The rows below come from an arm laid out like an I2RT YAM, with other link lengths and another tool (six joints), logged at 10 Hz.
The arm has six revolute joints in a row. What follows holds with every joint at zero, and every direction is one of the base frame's.
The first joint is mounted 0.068 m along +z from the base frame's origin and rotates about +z.
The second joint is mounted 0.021 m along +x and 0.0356 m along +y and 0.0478 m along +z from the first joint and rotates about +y.
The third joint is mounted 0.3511 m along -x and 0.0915 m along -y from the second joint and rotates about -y.
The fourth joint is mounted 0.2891 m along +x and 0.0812 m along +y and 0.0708 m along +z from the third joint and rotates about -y.
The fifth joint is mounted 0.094 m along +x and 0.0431 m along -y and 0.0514 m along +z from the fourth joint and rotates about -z.
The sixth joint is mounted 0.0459 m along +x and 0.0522 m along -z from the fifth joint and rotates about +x.
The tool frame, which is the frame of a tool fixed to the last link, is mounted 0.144 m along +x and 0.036 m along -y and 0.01 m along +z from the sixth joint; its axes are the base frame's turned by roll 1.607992, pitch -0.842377 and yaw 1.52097 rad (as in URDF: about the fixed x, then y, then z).
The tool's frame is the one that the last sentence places.
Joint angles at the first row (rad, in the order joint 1, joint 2, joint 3, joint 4, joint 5, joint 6):
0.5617, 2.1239, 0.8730, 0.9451, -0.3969, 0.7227
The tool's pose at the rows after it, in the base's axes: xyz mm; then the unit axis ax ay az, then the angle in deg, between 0 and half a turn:
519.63 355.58 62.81 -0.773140 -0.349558 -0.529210 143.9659
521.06 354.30 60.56 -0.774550 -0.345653 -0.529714 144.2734
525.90 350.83 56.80 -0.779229 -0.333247 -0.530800 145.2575
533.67 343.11 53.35 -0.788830 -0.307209 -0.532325 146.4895
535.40 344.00 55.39 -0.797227 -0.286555 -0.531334 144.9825
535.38 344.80 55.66 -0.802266 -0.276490 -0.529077 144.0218
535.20 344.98 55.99 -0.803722 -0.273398 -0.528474 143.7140
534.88 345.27 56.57 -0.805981 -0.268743 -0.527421 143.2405
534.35 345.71 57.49 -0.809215 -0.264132 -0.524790 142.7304
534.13 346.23 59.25 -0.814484 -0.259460 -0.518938 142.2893
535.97 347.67 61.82 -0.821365 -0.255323 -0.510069 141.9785
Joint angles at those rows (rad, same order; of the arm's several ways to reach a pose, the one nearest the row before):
0.5617, 2.1258, 0.8764, 0.9520, -0.3935, 0.7361
0.5613, 2.1315, 0.8764, 0.9573, -0.3847, 0.7387
0.5610, 2.1410, 0.8810, 0.9600, -0.3561, 0.7475
0.5571, 2.1487, 0.8863, 0.9608, -0.3103, 0.7750
0.5571, 2.1487, 0.8925, 0.9645, -0.3046, 0.8268
0.5571, 2.1487, 0.8947, 0.9650, -0.3054, 0.8551
0.5571, 2.1479, 0.8947, 0.9653, -0.3058, 0.8639
0.5571, 2.1464, 0.8948, 0.9653, -0.3065, 0.8772
0.5572, 2.1422, 0.8963, 0.9581, -0.3084, 0.8913
0.5568, 2.1327, 0.9032, 0.9329, -0.3111, 0.9054
0.5556, 2.1220, 0.9230, 0.8864, -0.3149, 0.9176

